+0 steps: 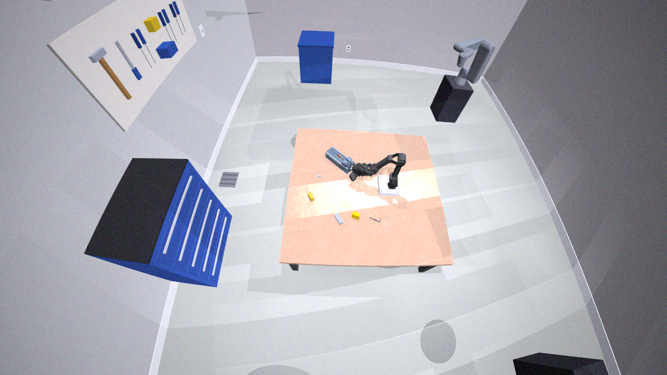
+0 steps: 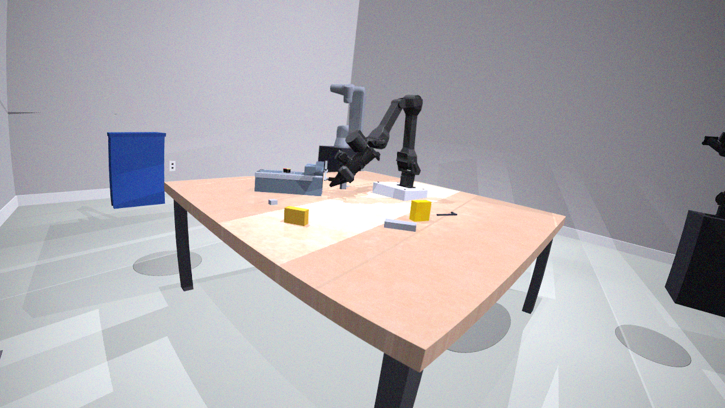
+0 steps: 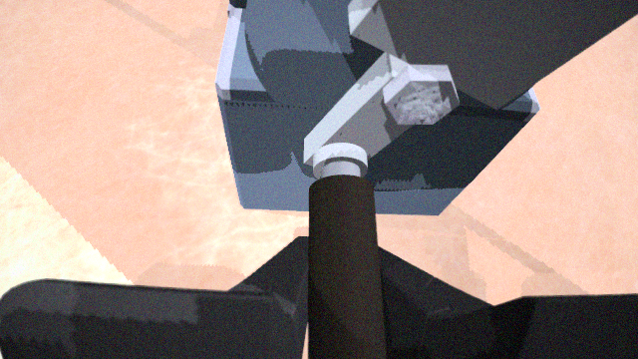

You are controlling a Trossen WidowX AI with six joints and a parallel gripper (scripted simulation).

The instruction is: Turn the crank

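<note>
My gripper tip is now 4 cm below the crank. Also, from my gripper tip: red pointer 12 cm ahead, 14 cm to the right, 5 cm above; then grey cube 28 cm ahead, 2 cm to the left, 3 cm below; then dark brown handle 1 cm behind, 1 cm to the left, 3 cm above.
</note>
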